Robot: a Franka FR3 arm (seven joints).
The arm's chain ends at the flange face. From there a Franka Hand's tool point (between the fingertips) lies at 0.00 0.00 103.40 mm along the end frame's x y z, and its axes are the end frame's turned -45 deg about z.
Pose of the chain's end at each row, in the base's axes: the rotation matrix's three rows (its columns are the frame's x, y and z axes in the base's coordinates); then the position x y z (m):
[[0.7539 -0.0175 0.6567], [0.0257 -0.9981 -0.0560], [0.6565 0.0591 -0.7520]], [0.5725 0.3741 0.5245]
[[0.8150 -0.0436 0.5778], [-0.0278 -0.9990 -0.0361], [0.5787 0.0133 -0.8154]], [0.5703 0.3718 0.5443]
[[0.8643 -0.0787 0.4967], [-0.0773 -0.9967 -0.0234], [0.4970 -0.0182 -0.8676]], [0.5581 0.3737 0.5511]
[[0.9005 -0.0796 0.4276], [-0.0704 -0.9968 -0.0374], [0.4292 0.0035 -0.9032]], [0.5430 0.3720 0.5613]
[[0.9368 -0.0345 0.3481], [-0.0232 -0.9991 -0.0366], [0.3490 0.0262 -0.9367]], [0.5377 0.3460 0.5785]
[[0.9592 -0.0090 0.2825], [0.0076 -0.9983 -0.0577], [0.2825 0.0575 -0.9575]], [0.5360 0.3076 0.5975]
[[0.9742 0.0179 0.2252], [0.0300 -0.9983 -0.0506], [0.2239 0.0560 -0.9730]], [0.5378 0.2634 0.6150]
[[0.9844 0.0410 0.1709], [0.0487 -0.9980 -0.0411], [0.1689 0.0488 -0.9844]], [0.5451 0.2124 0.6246]
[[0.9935 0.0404 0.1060], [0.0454 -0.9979 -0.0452], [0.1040 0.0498 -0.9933]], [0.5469 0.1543 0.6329]
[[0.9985 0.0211 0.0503], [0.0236 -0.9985 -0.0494], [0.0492 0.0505 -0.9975]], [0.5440 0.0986 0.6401]
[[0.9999 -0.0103 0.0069], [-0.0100 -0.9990 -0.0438], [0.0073 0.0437 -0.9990]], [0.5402 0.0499 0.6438]
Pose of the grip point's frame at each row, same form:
[[0.5455 0.5207 0.6567], [0.7239 -0.6876 -0.0560], [0.4224 0.5060 -0.7520]], [0.6404 0.3683 0.4467]
[[0.6071 0.5455 0.5778], [0.6867 -0.7261 -0.0361], [0.3998 0.4186 -0.8154]], [0.6300 0.3681 0.4600]
[[0.6668 0.5555 0.4967], [0.6501 -0.7594 -0.0234], [0.3643 0.3386 -0.8676]], [0.6095 0.3713 0.4614]
[[0.6930 0.5805 0.4276], [0.6551 -0.7546 -0.0374], [0.3010 0.3060 -0.9032]], [0.5872 0.3681 0.4679]
[[0.6868 0.6380 0.3481], [0.6901 -0.7229 -0.0366], [0.2283 0.2653 -0.9367]], [0.5737 0.3422 0.4816]
[[0.6846 0.6719 0.2825], [0.7113 -0.7005 -0.0577], [0.1591 0.2404 -0.9575]], [0.5652 0.3016 0.4985]
[[0.6762 0.7015 0.2252], [0.7271 -0.6847 -0.0506], [0.1187 0.1979 -0.9730]], [0.5611 0.2582 0.5144]
[[0.6671 0.7251 0.1709], [0.7401 -0.6713 -0.0411], [0.0849 0.1539 -0.9844]], [0.5628 0.2082 0.5228]
[[0.6739 0.7311 0.1060], [0.7377 -0.6735 -0.0452], [0.0383 0.1088 -0.9933]], [0.5579 0.1496 0.5302]
[[0.6911 0.7210 0.0503], [0.7227 -0.6894 -0.0494], [-0.0009 0.0705 -0.9975]], [0.5492 0.0935 0.5370]
[[0.7143 0.6998 0.0069], [0.6993 -0.7135 -0.0438], [-0.0257 0.0361 -0.9990]], [0.5409 0.0454 0.5405]

